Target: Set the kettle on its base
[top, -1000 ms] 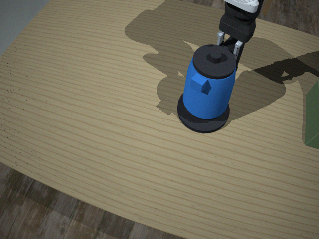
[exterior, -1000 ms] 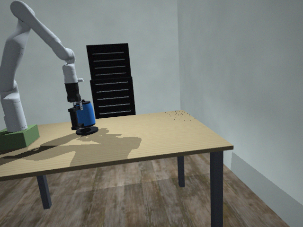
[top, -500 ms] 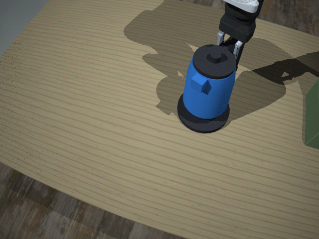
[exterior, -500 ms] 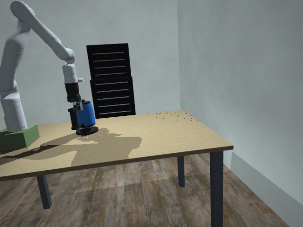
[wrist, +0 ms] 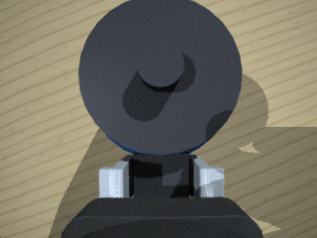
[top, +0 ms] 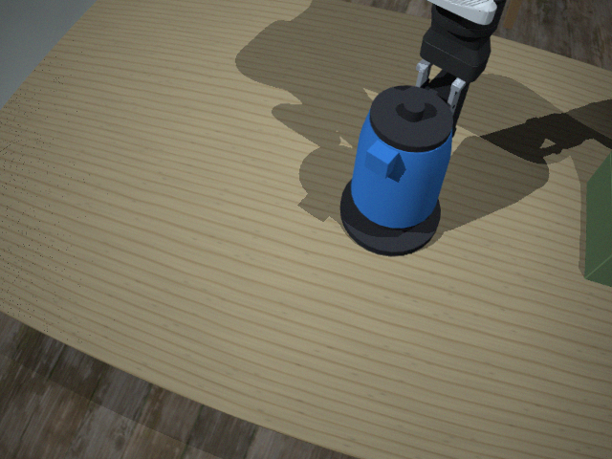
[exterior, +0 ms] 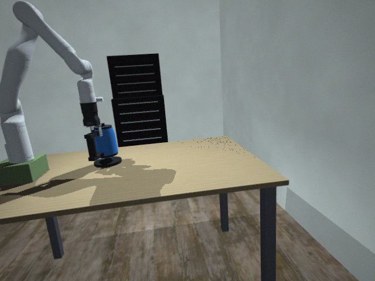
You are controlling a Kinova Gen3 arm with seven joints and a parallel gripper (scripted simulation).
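Right now the blue kettle is 5 cm below my hand, 3 cm to the left of it and 1 cm ahead of it. Also, from my hand: black round base: 18 cm below, 6 cm to the left, 1 cm ahead.
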